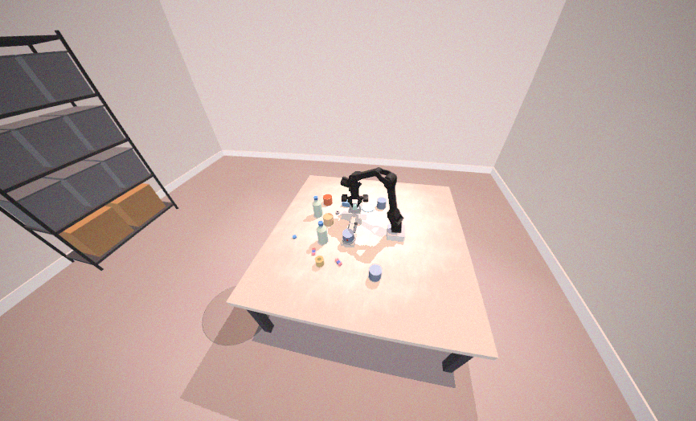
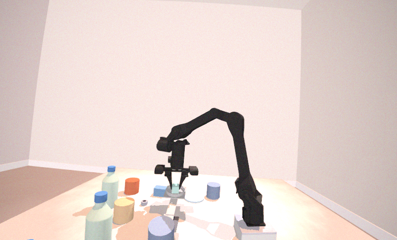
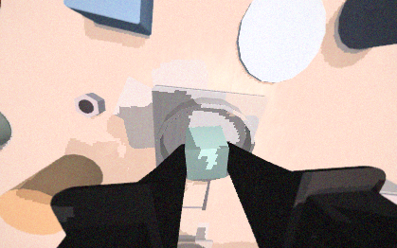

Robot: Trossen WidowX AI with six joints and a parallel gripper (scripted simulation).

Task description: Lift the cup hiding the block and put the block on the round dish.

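Now: gripper tip 9 cm past the round dish, 11 cm to the left of it and 8 cm above it. Round my gripper tip: pale green block: right at my gripper tip; then balance: 12 cm to the left, 4 cm below; then small nut: 14 cm ahead, 1 cm to the right, 7 cm below.
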